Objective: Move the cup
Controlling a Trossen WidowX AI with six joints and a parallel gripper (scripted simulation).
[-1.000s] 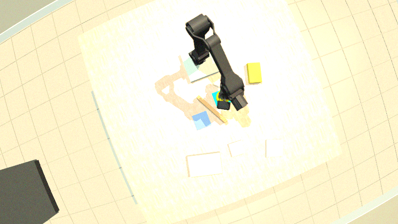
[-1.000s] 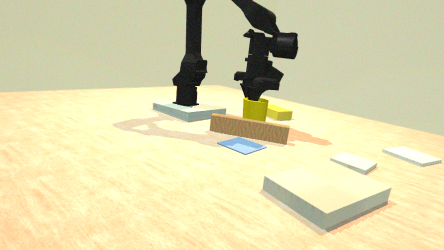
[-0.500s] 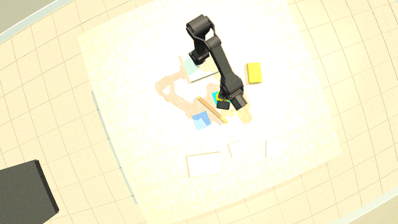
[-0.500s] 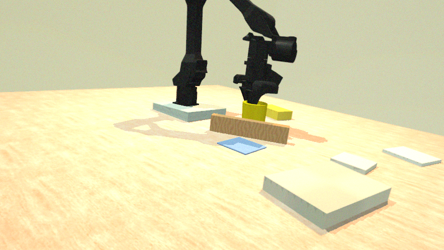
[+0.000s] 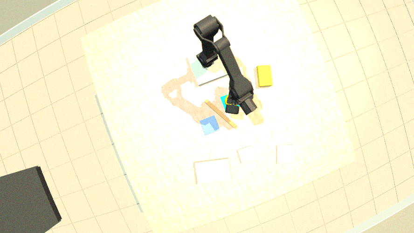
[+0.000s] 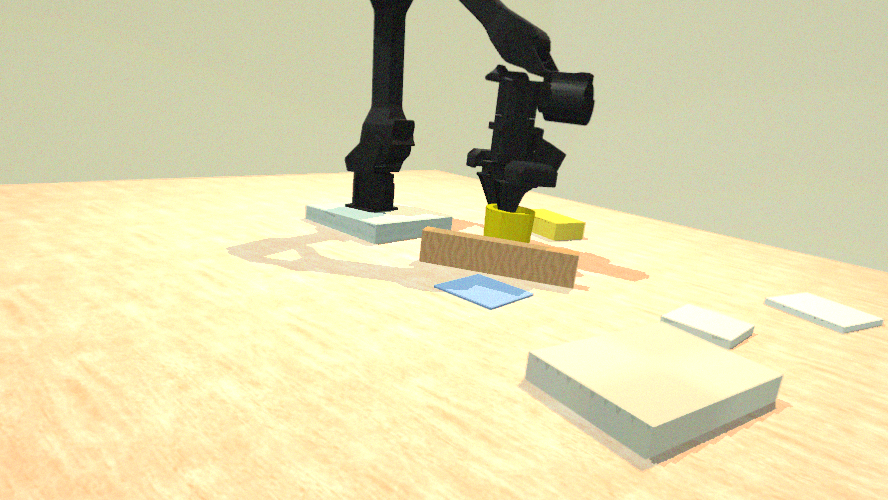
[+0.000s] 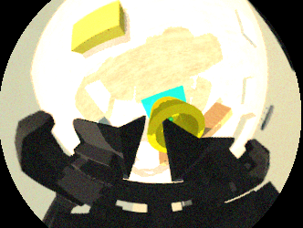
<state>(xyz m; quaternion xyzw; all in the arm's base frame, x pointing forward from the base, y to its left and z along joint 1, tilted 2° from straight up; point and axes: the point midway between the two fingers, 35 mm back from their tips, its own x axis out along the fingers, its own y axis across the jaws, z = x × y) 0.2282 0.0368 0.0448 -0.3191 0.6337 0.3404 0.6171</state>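
My gripper tip is now 20 mm short of the yellow cup, 10 mm to the left of it and 10 mm above it. Also, from my gripper tip: light blue pad (90 mm ahead, 170 mm to the right, 50 mm below); wooden bar (60 mm ahead, 90 mm to the right, 30 mm below); cyan pad (20 mm ahead, 20 mm to the right, 50 mm below).
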